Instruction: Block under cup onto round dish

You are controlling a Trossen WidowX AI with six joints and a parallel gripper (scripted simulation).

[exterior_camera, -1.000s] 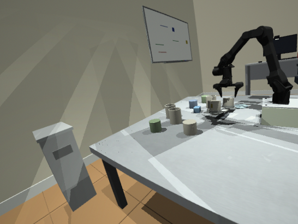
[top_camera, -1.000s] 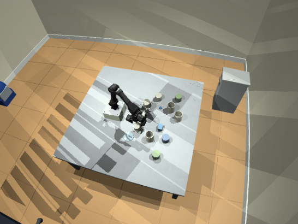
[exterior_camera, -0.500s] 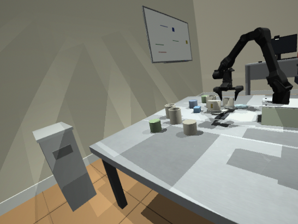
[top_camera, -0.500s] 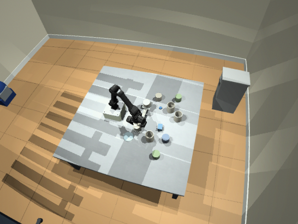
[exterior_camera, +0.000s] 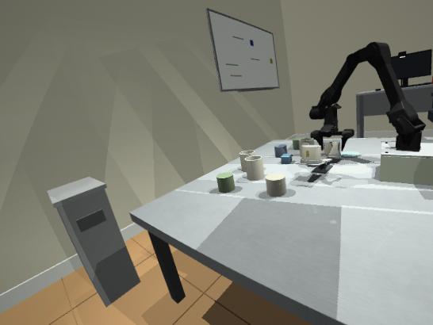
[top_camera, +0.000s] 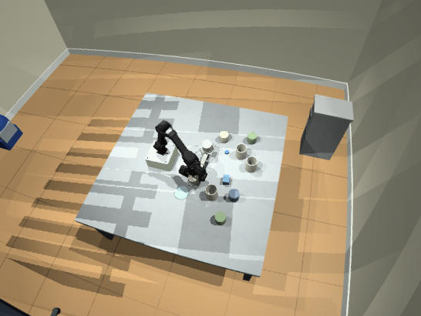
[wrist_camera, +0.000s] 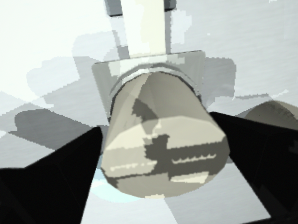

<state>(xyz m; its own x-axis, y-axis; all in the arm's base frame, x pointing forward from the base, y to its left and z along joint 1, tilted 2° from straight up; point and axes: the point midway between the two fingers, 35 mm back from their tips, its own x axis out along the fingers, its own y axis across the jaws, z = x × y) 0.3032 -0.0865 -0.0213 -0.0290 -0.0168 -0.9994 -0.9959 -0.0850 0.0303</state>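
The round pale blue dish lies 11 cm to the right of my gripper tip, 5 cm below it and 4 cm behind it. Also, from my gripper tip: blue block (20 cm ahead, 10 cm to the left, 3 cm below); then small teal block (1 cm below); then blue cylinder (29 cm ahead, 1 cm to the right, 1 cm below).
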